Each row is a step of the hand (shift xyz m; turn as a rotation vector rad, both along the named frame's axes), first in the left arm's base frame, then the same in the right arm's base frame.
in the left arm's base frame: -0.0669 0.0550 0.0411 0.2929 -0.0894 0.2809
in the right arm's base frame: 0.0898 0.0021 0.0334 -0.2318 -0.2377 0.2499
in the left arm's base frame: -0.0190 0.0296 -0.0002 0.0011 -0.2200 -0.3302
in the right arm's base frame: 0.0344 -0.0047 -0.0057 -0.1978 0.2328 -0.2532
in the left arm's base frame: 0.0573 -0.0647 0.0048 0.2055 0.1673 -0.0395
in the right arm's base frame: -0.0853 -0.0024 0.0143 -0.0211 -0.2420 -0.1131
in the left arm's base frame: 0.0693 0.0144 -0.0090 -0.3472 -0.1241 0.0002
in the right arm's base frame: -0.0373 -0.0566 -0.0224 0.1439 0.3289 0.0840
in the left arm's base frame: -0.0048 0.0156 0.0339 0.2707 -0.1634 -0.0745
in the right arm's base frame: 0.0184 -0.0161 0.0286 -0.3102 -0.0720 -0.0642
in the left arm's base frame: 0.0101 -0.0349 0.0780 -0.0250 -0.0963 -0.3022
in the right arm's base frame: -0.0236 -0.0081 0.0823 -0.0869 0.1662 -0.2570
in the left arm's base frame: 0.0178 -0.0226 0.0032 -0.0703 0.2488 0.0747
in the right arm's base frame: -0.0281 0.0003 0.0068 0.2372 -0.1265 0.0122
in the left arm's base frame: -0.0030 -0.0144 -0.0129 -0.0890 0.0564 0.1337
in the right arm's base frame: -0.0099 0.0149 -0.0079 0.1160 -0.0097 0.1242
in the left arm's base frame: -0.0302 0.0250 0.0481 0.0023 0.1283 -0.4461
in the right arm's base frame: 0.0440 -0.0078 0.0431 0.0426 0.0477 -0.4598
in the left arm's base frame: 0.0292 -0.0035 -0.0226 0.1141 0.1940 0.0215
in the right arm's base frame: -0.0248 -0.0124 -0.0247 0.0669 -0.2102 -0.0495
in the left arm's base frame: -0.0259 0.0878 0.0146 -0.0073 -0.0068 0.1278
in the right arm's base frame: 0.0831 -0.0404 -0.0067 0.0141 -0.0276 0.1244
